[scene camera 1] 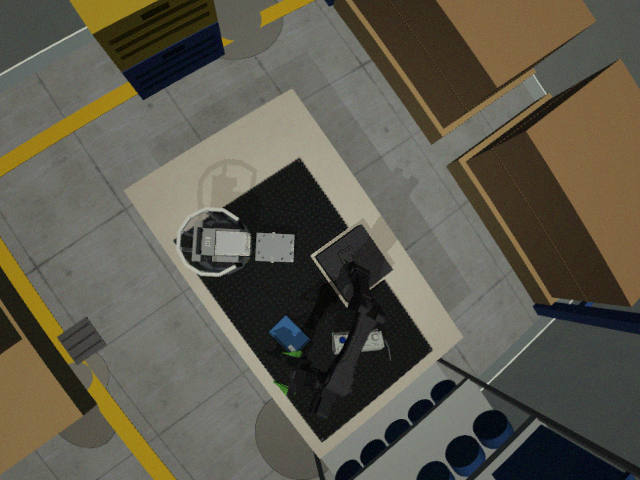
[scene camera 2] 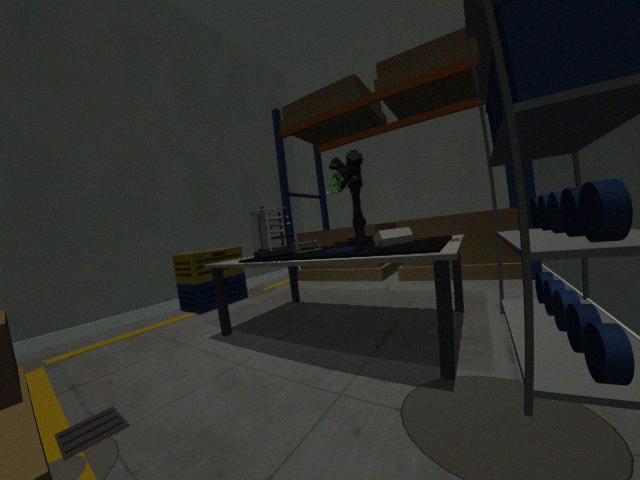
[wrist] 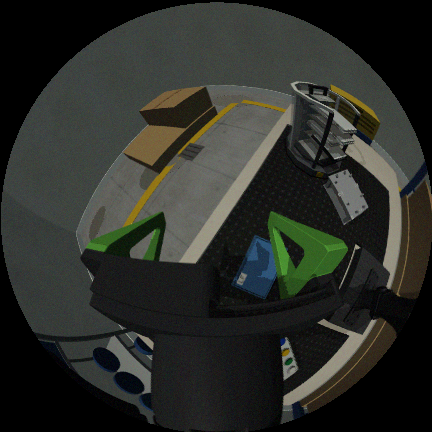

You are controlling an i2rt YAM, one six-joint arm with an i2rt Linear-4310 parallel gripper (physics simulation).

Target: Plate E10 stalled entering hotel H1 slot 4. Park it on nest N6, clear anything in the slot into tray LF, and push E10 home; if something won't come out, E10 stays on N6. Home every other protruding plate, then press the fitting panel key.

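Places are measured from the arm's base along level axes (x ahead, y right, z down), in centimetres.
Pixels of known places: gripper, between the fingertips: (scene camera 1: 278, 366) (scene camera 2: 328, 190) (wrist: 216, 217); arm's base, origin of its link: (scene camera 1: 353, 268) (scene camera 2: 360, 238) (wrist: 362, 297).
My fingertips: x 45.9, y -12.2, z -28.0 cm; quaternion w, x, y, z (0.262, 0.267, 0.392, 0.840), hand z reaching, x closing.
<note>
For each thing: its top centre in the pictures, then the offset to it from my fingertips. Level surfaces: height alone.
- blue tray, centre of its top: (wrist: 260, 267) (scene camera 1: 289, 336) (scene camera 2: 342, 247) dz +30.0, dx -6.5, dy +0.0 cm
- round-based plate hotel, centre of its top: (wrist: 328, 91) (scene camera 1: 211, 240) (scene camera 2: 268, 207) dz +0.9, dx -0.4, dy +48.7 cm
- grey pinned nest block, centre of its top: (wrist: 352, 189) (scene camera 1: 275, 247) (scene camera 2: 306, 239) dz +24.2, dx -19.2, dy +37.2 cm
- white key panel, centre of its top: (wrist: 279, 363) (scene camera 1: 360, 345) (scene camera 2: 392, 228) dz +23.4, dx -31.5, dy -17.6 cm
- black mat, height of its surface: dz +31.8 cm
My gripper (scene camera 1: 286, 370) (scene camera 2: 334, 183) (wrist: 216, 217) is open, with its green fingers wide apart and nothing between them. It is high above the mat, near the blue tray (scene camera 1: 289, 333) (scene camera 2: 342, 249) (wrist: 257, 265), which has a small white label. The round-based plate hotel (scene camera 1: 207, 241) (scene camera 2: 272, 229) (wrist: 325, 137) stands at the table's far end. Several flat plates stick out of it in the wrist view; their labels and slot numbers are unreadable. The grey pinned nest block (scene camera 1: 275, 247) (scene camera 2: 308, 244) (wrist: 347, 194) lies beside it. The white key panel (scene camera 1: 374, 339) (wrist: 289, 357) is partly hidden by the arm.
The arm's dark base plate (scene camera 1: 330, 258) sits at one long table edge. A black mat (scene camera 1: 248, 299) (wrist: 270, 180) covers much of the table. Tall shelving with blue round bins (scene camera 1: 465, 452) (scene camera 2: 607, 209) stands near the panel end. Yellow and blue crates (scene camera 1: 175, 56) (scene camera 2: 211, 279) stand on the floor.
</note>
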